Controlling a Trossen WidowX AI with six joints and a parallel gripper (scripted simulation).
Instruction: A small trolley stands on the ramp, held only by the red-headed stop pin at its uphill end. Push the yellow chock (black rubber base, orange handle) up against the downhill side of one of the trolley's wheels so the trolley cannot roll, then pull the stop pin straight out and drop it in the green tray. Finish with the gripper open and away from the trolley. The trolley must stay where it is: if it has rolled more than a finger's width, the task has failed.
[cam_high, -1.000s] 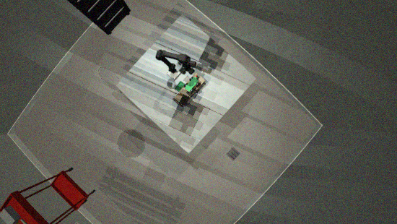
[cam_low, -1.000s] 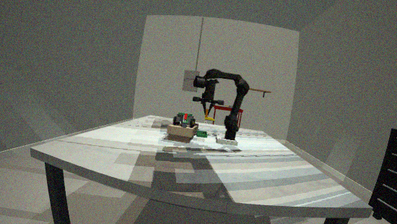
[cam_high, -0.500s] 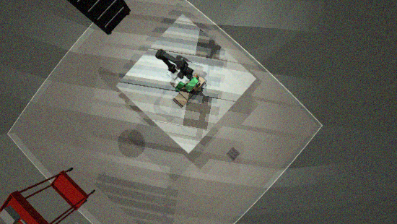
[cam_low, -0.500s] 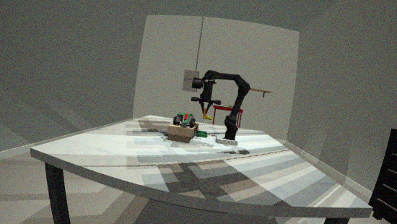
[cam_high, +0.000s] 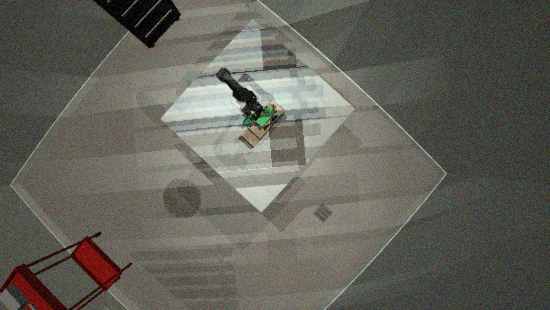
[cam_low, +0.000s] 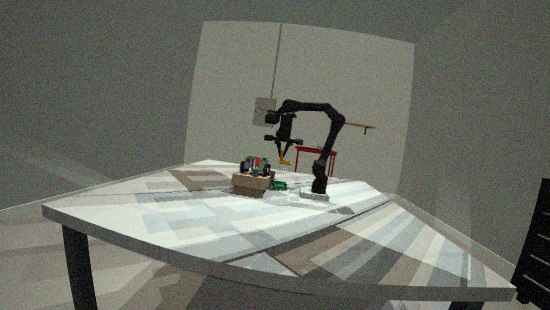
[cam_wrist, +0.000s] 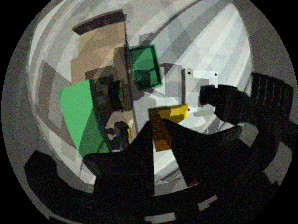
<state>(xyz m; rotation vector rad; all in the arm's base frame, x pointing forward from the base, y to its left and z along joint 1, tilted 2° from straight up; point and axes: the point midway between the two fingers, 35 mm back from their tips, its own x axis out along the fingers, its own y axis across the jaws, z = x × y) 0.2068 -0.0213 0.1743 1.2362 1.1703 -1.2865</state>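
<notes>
My gripper tip is now 10 cm short of the red-headed stop pin, 12 cm to the right of it and 4 cm above it. The rest, counted from my gripper tip: green trolley: 12 cm ahead, 1 cm to the left, 6 cm below; then yellow chock: 2 cm behind, 1 cm below; then tan ramp: 12 cm ahead, 1 cm to the left, 12 cm below.
</notes>
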